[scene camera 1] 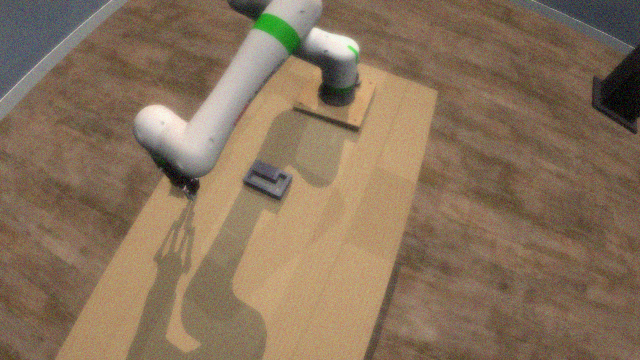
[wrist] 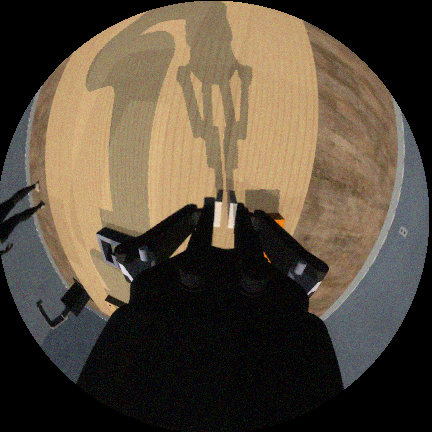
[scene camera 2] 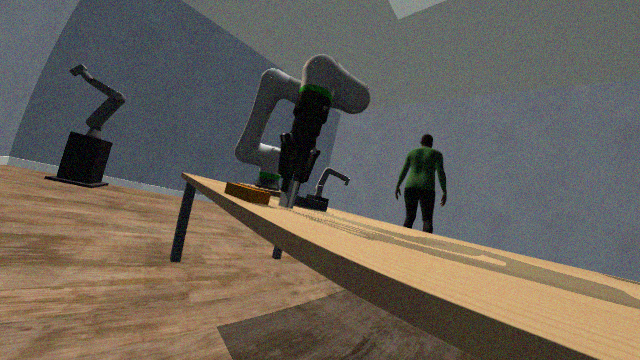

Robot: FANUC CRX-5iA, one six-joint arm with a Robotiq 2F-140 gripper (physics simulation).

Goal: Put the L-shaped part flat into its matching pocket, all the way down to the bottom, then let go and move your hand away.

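Places are measured from the arm's base along level axes (x down, y ahead, z right), in metres.
Where they show: gripper, fingertip midpoint: (scene camera 1: 192,196) (wrist: 225,198) (scene camera 2: 285,207); arm's base, link origin: (scene camera 1: 336,93) (scene camera 2: 267,188).
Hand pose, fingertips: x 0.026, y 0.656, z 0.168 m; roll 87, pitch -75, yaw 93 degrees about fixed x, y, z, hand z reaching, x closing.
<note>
Each offset is from my fingertips to the top centre of the thing. "spot": to the spot under its first point. Level surfaces: height alone.
The orange L-shaped part {dx -0.026, dy -0.052, dz +0.089 m} (scene camera 2: 247,193) (wrist: 278,219) lies on the table near its long edge; in the wrist view the gripper's right finger covers much of it. In scene camera 1 it does not show, behind the arm and gripper. My gripper (scene camera 1: 192,196) (scene camera 2: 287,205) (wrist: 225,198) points down beside the part, its fingertips low over the table. Its pale pads stand close together with a narrow strip of table between them, holding nothing. The dark grey pocket block {dx -0.033, dy -0.191, dz -0.176 m} (scene camera 1: 261,189) (scene camera 2: 313,202) (wrist: 104,245) lies apart from the gripper, towards the table's middle.
The wooden table {dx +0.004 m} (scene camera 1: 320,260) (scene camera 2: 425,265) bears the arm's base plate (scene camera 1: 362,112) beyond the pocket block. A raised dark piece {spot: dx -0.032, dy -0.208, dz -0.163 m} (scene camera 1: 267,171) stands on the pocket block. In scene camera 2, a person in green (scene camera 2: 424,170) and another arm on a black pedestal (scene camera 2: 84,159) stand in the background.
</note>
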